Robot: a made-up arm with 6 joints.
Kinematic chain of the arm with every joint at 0, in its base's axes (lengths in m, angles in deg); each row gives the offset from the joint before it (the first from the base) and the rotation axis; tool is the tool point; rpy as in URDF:
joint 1: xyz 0 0 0.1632 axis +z
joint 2: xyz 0 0 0 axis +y
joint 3: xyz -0.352 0 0.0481 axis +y
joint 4: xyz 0.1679 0 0.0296 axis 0.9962 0 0.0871
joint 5: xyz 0 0 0 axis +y
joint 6: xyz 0.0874 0 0.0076 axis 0.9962 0 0.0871
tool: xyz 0 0 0 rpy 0 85 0
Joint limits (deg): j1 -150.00..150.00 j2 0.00..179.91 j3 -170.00..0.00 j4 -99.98..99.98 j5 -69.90..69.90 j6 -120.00..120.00
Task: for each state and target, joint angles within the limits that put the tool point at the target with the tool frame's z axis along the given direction. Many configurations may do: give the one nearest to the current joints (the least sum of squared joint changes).
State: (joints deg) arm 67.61 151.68 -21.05 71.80 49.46 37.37
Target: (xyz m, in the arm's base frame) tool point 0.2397 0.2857 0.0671 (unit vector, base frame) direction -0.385 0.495 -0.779
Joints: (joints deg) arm 41.53 149.30 -62.23 83.82 39.01 37.37
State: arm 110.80 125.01 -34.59 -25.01 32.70 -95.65
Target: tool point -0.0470 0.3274 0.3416 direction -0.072 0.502 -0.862
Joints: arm 98.17 104.26 -68.06 -0.02 28.33 -95.65
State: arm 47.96 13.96 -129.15 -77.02 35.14 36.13
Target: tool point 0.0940 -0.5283 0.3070 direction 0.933 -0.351 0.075
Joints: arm 91.39 0.12 -138.89 -99.84 69.77 36.13
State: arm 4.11 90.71 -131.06 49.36 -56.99 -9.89
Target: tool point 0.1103 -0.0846 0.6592 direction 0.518 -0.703 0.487
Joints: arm -19.50 71.48 -99.16 87.71 -29.36 -9.89
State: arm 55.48 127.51 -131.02 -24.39 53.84 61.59
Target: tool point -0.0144 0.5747 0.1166 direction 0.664 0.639 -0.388
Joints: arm 97.98 170.24 -151.88 -71.30 51.99 61.59
